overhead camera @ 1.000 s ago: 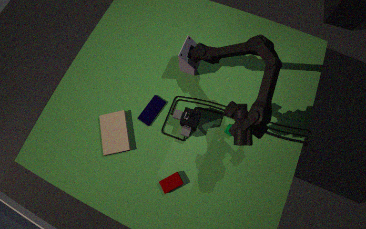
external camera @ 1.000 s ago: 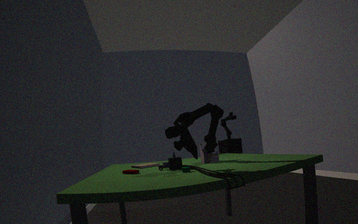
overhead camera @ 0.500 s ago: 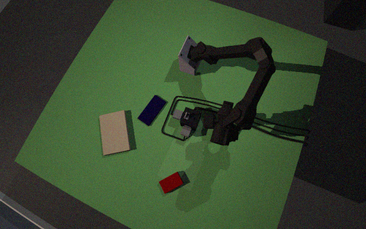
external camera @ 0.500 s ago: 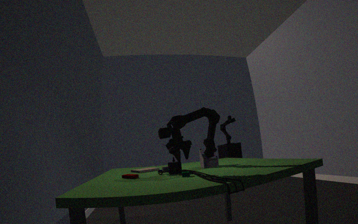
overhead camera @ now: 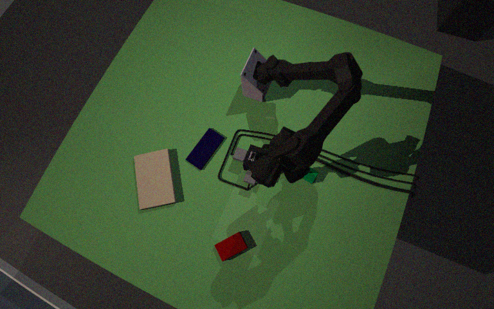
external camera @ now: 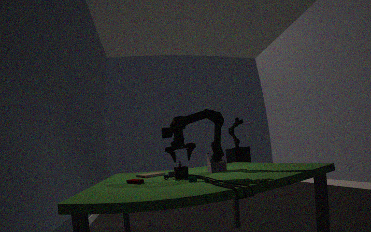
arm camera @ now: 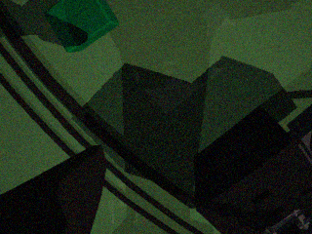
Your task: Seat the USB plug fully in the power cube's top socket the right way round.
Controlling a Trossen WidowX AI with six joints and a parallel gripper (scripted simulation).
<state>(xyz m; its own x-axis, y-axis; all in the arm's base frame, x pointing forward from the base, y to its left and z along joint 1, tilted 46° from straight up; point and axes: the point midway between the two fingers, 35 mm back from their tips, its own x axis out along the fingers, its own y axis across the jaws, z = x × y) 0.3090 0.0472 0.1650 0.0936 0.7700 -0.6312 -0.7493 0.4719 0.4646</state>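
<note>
Now: the pale-framed socket 100 mm to the right of my gripper tip, 50 mm below it and 10 mm behind it. From my gripper tip the other things lie so: dark blue block 280 mm to the right, 110 mm below, 10 mm behind; red block 290 mm ahead, 100 mm below, 90 mm to the right; small green cube 110 mm to the left, 100 mm below, 20 mm behind.
</note>
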